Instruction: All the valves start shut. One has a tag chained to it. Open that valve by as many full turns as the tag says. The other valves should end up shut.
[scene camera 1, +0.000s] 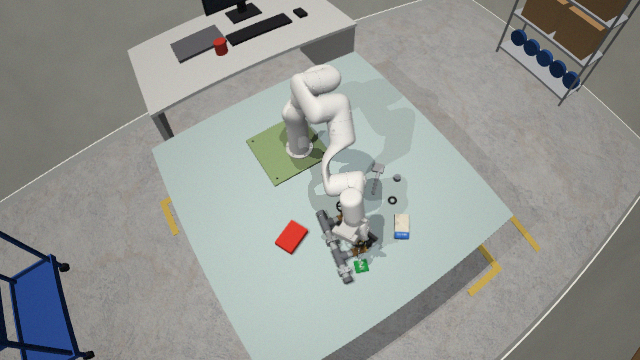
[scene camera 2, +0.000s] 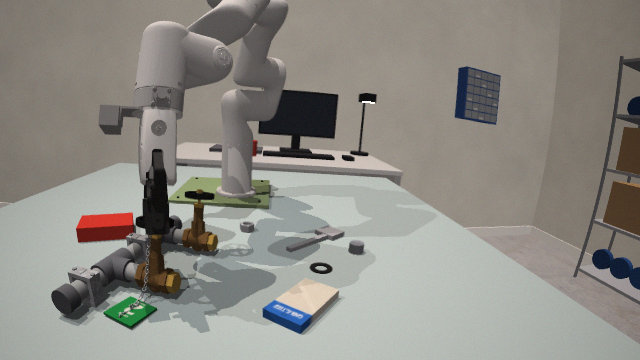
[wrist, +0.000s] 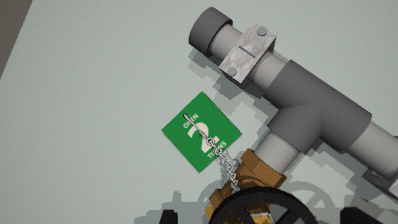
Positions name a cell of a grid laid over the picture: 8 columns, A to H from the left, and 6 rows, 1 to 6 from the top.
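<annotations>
The gripper (scene camera 2: B4) is 0.46 m from the lens, and there's a red block (scene camera 2: B4) that's 0.69 m from the lens. So the gripper is nearer to the lens than the red block.
</annotations>
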